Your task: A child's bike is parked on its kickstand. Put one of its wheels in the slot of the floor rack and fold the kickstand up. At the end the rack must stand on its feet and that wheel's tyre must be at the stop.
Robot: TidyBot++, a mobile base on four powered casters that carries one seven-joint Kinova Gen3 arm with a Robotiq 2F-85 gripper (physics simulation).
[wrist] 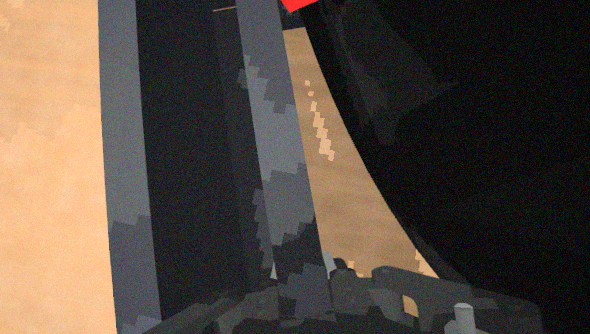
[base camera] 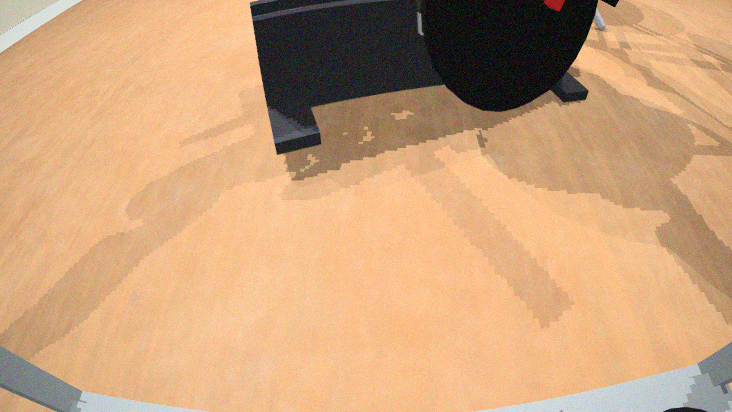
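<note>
The dark floor rack (base camera: 353,56) (wrist: 282,135) has two upright panels with a slot between them; the visible part of the slot holds no wheel. Its feet show low in the base view, but I cannot tell if they are flat on the floor. My gripper (wrist: 304,270) is shut on the top edge of the rack's panel nearer the wheel. In the base view a pale fingertip (base camera: 420,24) shows against that panel. The bike's black wheel (base camera: 502,51) (wrist: 490,150) is beside the rack, outside the slot. A grey rod (base camera: 600,20), possibly the kickstand, reaches down behind it. The stop cannot be made out.
A red part (base camera: 554,4) (wrist: 299,4) shows beside the wheel at the top edge of both views. Shadows of the rack, bike and arm lie across the wooden floor (base camera: 358,286). A pale wall base (base camera: 30,23) runs along the upper left. My base's grey edge (base camera: 138,401) borders the bottom.
</note>
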